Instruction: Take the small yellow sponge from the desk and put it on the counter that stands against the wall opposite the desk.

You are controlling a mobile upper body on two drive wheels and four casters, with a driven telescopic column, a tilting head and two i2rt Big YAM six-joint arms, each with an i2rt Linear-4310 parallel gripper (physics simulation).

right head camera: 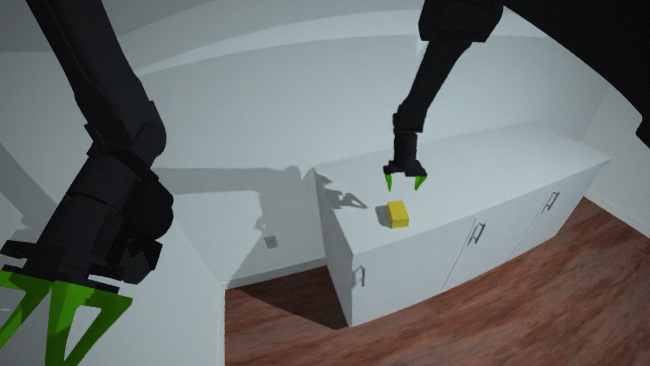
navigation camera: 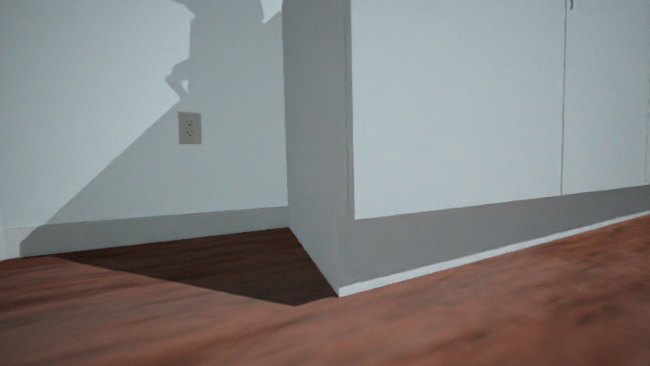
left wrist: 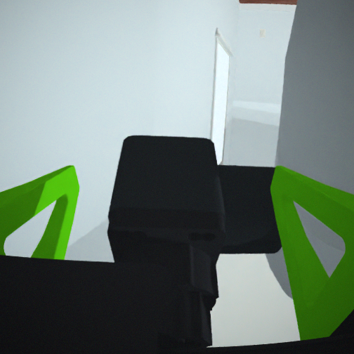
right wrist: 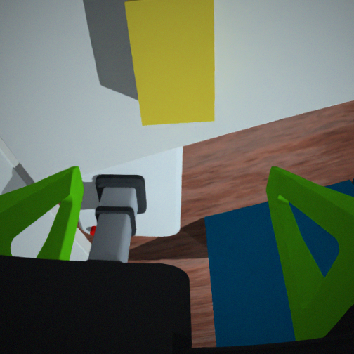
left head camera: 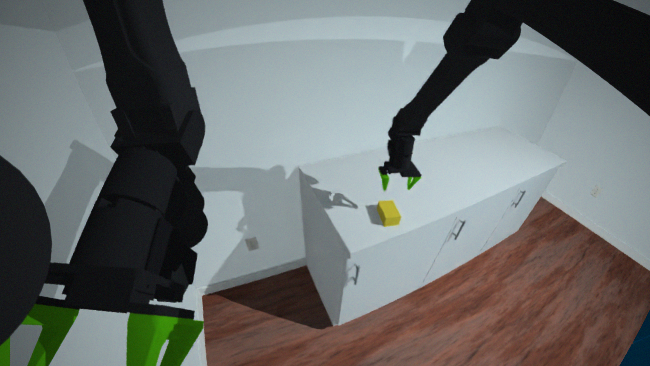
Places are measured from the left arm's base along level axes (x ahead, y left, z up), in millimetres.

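Where they show: right gripper, fingertip midpoint: (right head camera: 402, 190) (left head camera: 396, 189).
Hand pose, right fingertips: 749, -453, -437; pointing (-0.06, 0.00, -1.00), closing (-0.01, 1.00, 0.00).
Things, the pixels of their top centre, and the offset from my right fingertips, as dx, dy, dz. "*": a spot on its surface instead. Level surfaces: height alone.
- small yellow sponge at its top centre: (right head camera: 397, 209) (left head camera: 389, 208) +19, +1, -111
- white counter at its surface level: dz -156
- outlet at its top centre: (navigation camera: 189, 112) (left head camera: 250, 238) (right head camera: 269, 236) +309, +705, -609
- wall corner at a spot on its surface: (right head camera: 222, 320) * -111, +1055, -1029
The small yellow sponge (left head camera: 388, 213) (right head camera: 398, 214) (right wrist: 175, 65) lies on top of the white counter (left head camera: 465, 165) (right head camera: 490, 170), near its front edge and its left end. In the navigation camera the counter's front (navigation camera: 450, 100) shows. My right gripper (left head camera: 398, 189) (right head camera: 403, 190) (right wrist: 174, 177) is open and empty, above the counter and apart from the sponge. My left gripper (left wrist: 174, 176) is open and empty. In both head views it is at the lower left, away from the counter, and its fingertips are partly cut off. The desk does not show clearly.
The counter stands against a white wall (left head camera: 280, 110) with an outlet (left head camera: 252, 243) (right head camera: 270, 242) (navigation camera: 190, 128). Its doors have metal handles (left head camera: 457, 229) (right head camera: 477, 233). A wall corner (right head camera: 222, 320) stands at the lower left. A dark blue surface (right wrist: 250, 270) shows over the wood floor (right wrist: 250, 155).
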